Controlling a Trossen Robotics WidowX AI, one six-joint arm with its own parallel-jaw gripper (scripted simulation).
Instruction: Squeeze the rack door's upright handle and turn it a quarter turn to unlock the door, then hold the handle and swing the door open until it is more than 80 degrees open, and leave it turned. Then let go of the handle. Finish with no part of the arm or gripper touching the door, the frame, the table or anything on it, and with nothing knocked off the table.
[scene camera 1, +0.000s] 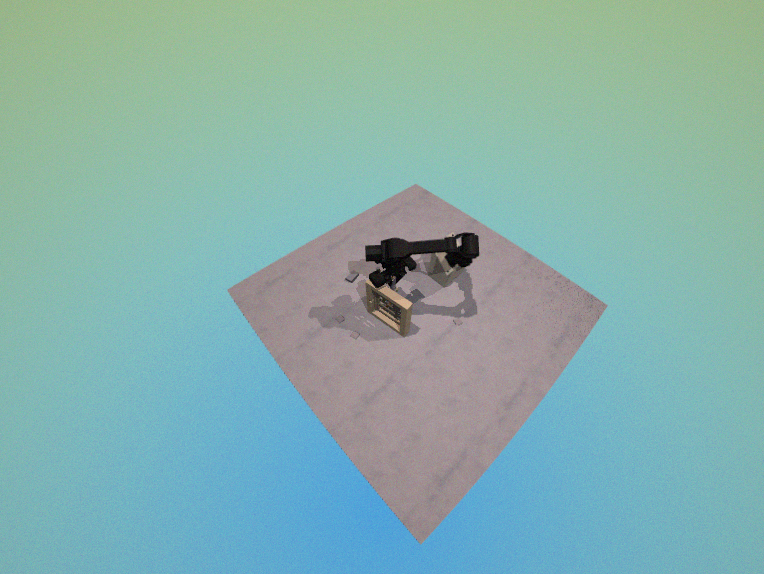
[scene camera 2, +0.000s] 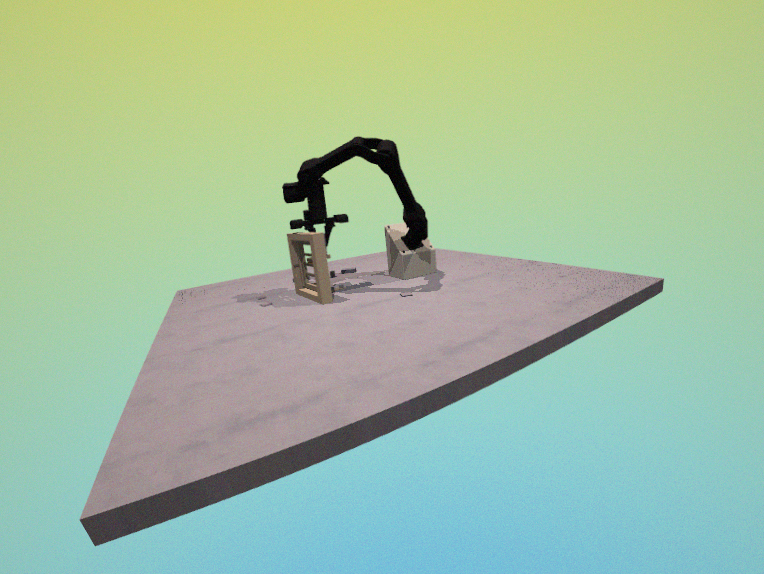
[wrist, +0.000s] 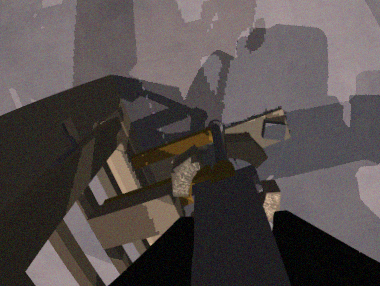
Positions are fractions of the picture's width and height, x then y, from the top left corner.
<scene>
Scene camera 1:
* my gripper: 0.51, 0.50
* tan rack: 0.53, 0.57
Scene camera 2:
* tan rack: 0.42, 0.51
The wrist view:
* my gripper: 0.62, 0.80
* tan rack: 0.11, 0.49
</scene>
